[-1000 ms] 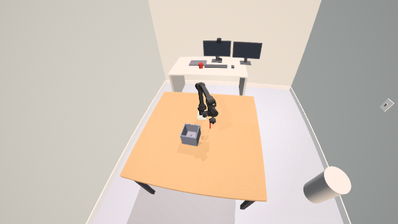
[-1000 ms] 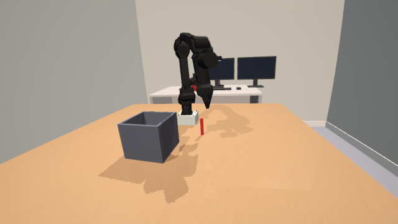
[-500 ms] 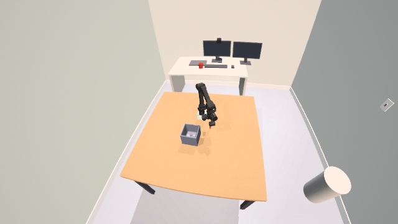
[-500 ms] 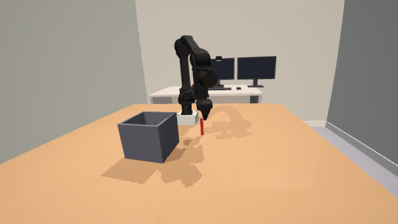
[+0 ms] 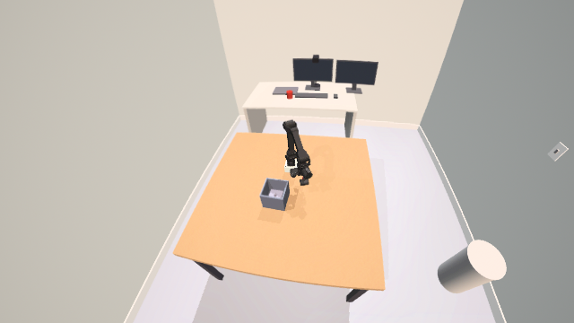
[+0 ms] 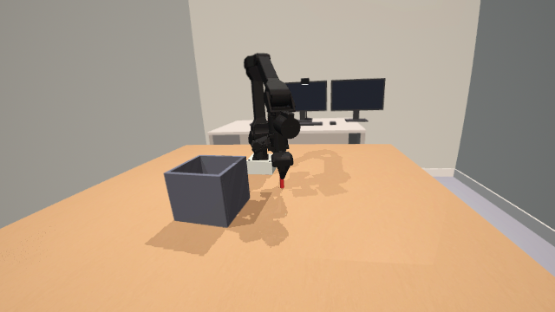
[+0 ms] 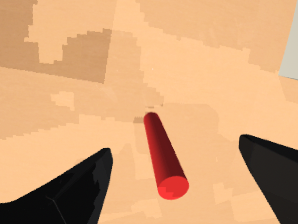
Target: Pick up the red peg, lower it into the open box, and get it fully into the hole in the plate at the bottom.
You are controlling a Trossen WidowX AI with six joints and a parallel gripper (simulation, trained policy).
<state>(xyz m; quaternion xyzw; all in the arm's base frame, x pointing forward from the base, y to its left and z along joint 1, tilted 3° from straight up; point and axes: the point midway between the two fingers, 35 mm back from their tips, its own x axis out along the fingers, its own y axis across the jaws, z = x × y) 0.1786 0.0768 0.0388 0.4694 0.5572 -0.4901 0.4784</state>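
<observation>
The red peg lies 1 cm below my gripper tip and 1 cm ahead of it. Round my gripper tip: pale plate (20 cm to the right, 13 cm ahead).
</observation>
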